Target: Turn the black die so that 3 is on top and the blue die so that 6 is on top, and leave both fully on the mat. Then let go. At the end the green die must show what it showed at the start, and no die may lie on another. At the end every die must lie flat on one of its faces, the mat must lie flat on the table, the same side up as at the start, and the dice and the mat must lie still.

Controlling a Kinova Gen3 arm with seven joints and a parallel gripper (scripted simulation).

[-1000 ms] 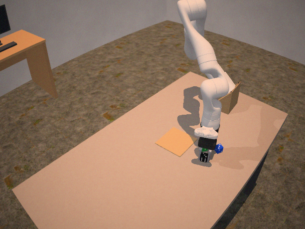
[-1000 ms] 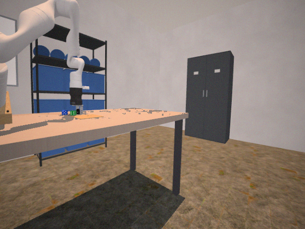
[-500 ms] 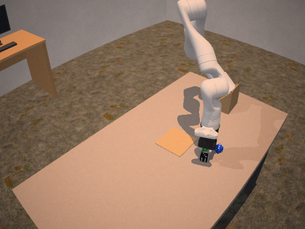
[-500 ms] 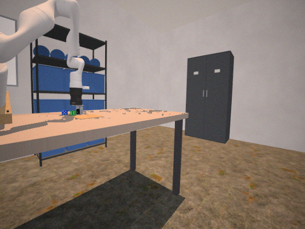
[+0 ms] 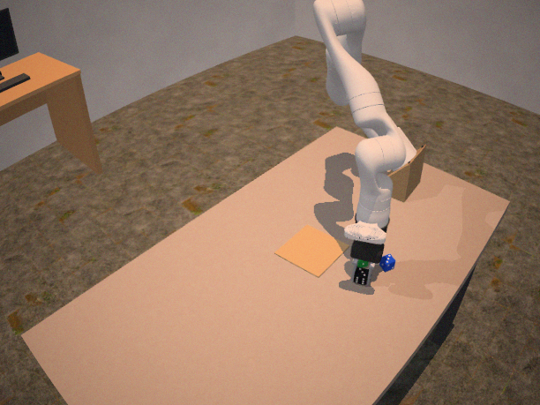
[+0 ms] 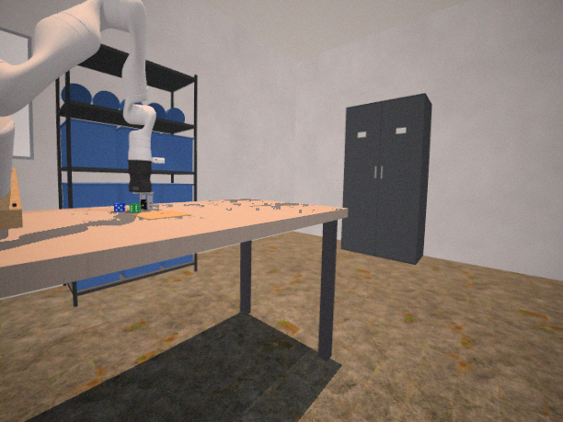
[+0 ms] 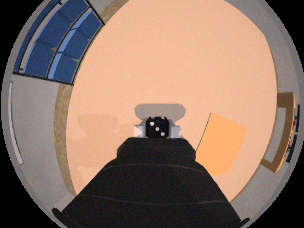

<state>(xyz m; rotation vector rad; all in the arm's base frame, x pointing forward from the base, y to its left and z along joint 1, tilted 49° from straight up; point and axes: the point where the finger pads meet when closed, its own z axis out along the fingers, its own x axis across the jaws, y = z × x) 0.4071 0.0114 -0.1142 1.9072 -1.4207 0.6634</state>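
Now: the orange mat 160 mm to the right of my hand, 20 mm below it and 20 mm behind it. The rest, counted from my hand: blue die (80 mm behind, 30 mm to the left, 10 mm below); black die (right at my hand); green die (50 mm behind, 30 mm to the right, 10 mm below).
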